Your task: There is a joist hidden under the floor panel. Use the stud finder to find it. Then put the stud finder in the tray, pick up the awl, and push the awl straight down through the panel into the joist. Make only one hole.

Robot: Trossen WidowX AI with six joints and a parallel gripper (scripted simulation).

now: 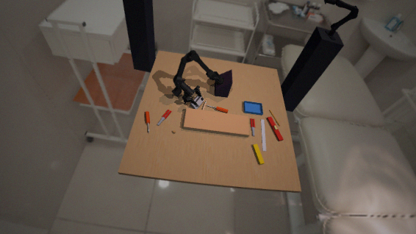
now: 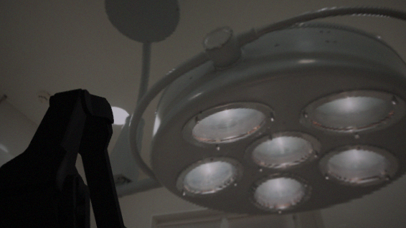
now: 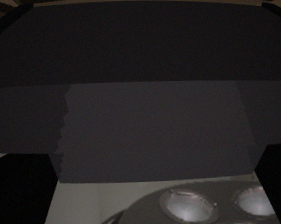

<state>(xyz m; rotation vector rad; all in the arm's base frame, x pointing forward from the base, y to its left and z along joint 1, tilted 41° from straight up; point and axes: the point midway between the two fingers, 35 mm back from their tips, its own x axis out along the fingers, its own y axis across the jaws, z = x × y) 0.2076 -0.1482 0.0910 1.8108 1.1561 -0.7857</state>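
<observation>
Now: the stud finder 10 mm behind my gripper tip, 10 mm to the left of it and 10 mm below it. Round my gripper tip: brown-handled awl (30 mm behind, 50 mm to the left, 50 mm below); then green light (20 mm behind, 20 mm to the left, 10 mm above); then blue tray (90 mm behind, 480 mm to the left, 50 mm below).
</observation>
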